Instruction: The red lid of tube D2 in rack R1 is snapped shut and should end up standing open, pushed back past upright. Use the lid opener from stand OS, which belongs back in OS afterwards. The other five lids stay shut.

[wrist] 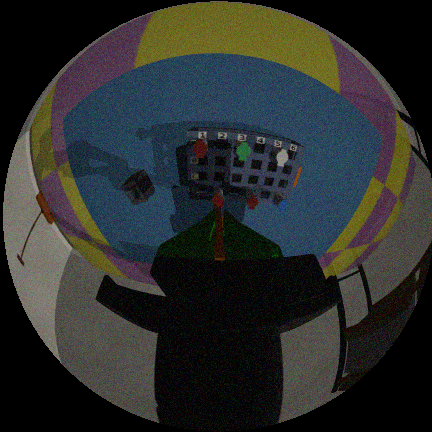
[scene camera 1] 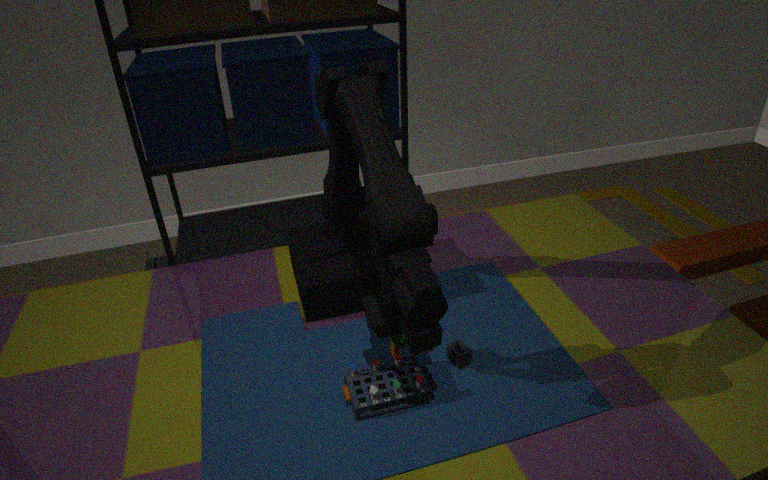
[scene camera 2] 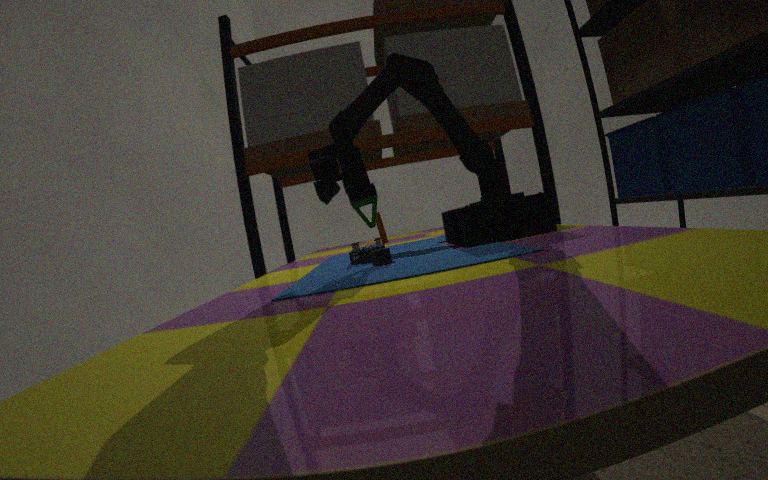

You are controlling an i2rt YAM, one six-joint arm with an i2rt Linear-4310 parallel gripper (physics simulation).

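Seen in the pictures: gripper, between the fingertips: (wrist: 218, 216) (scene camera 1: 398, 346) (scene camera 2: 372, 227); arm's base, origin of its link: (scene camera 1: 346, 243) (scene camera 2: 494, 202).
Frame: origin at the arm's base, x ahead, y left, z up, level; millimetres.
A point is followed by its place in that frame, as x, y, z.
Observation:
My gripper (scene camera 1: 399, 343) {325, -21, -9} (scene camera 2: 372, 224) {325, -21, -9} (wrist: 218, 216) {325, -21, -9} has green fingers and is shut on the orange lid opener (scene camera 1: 394, 347) (scene camera 2: 382, 228) {302, -15, -15} (wrist: 219, 235) {315, -21, 5}. The opener's far end is at the red lid of tube D2 (wrist: 218, 201) {318, -20, -40}, at the robot-side edge of rack R1 (scene camera 1: 386, 408) {381, -68, -80} (scene camera 2: 362, 258) {364, -22, -80} (wrist: 230, 171) {345, -35, -58}. In the wrist view that lid looks shut, much like its neighbour at D4; whether the opener touches or hooks it is too dark and small to tell. Stand OS (scene camera 1: 459, 354) {344, 86, -55} (wrist: 138, 187) {336, 82, -57}, a small dark block, stands apart beside the column 1 end of the rack.
Other lids in the rack are red at A1 (wrist: 200, 148) {379, -8, -40}, green at A3 (wrist: 243, 151) {374, -46, -40}, white at A5 (wrist: 282, 157) {370, -85, -40}, red at D4 (wrist: 252, 202) {315, -58, -40} and blue at D6 (wrist: 283, 205) {309, -97, -40}. The rack is on a blue mat (scene camera 1: 271, 430) {344, -251, -88} (wrist: 330, 125) {417, -183, -88}. Shelving stands behind the arm.

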